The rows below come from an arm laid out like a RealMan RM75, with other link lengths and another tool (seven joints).
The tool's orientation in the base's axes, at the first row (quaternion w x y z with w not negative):
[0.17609 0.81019 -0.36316 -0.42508]
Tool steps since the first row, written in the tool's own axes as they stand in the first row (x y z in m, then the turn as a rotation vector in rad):
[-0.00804 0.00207 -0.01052 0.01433 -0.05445 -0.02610]
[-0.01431 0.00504 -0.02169 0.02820 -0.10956 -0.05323]
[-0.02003 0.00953 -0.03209 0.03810 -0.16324 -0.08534]
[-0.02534 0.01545 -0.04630 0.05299 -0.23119 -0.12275]
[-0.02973 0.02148 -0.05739 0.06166 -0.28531 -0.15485]
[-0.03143 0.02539 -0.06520 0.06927 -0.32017 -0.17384]
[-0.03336 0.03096 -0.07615 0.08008 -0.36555 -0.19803]
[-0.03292 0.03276 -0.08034 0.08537 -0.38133 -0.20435]
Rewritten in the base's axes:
[0.00467 0.00429 0.01181 0.05058 0.02552 -0.02534]
[0.01014 0.00666 0.02353 0.10211 0.05180 -0.05021]
[0.01452 0.00761 0.03540 0.15560 0.07994 -0.06914]
[0.02154 0.00720 0.05009 0.22155 0.11388 -0.09629]
[0.02630 0.00612 0.06253 0.27476 0.14322 -0.11480]
[0.03033 0.00456 0.07031 0.30842 0.16066 -0.12882]
[0.03610 0.00197 0.08101 0.35213 0.18271 -0.14790]
[0.03890 0.00033 0.08425 0.36620 0.18930 -0.15660]

